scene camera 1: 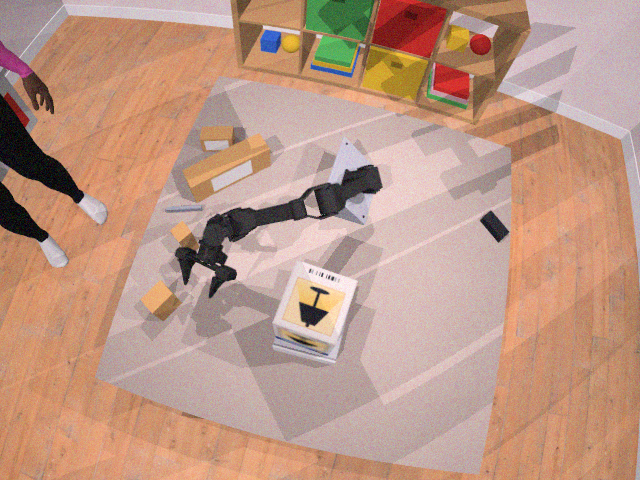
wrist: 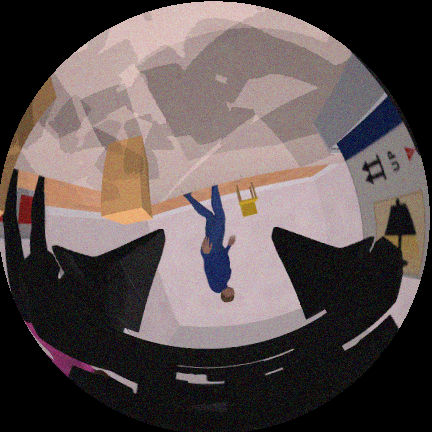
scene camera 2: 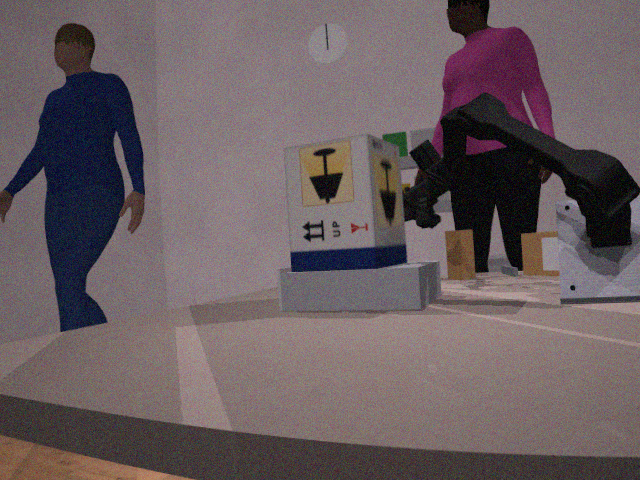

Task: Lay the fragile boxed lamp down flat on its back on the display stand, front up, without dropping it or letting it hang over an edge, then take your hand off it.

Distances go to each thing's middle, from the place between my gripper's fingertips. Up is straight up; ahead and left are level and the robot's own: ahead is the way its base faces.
Right now the stand [scene camera 2: 413, 285] is 33 cm to the left of my hand, 13 cm below it and 6 cm behind it.
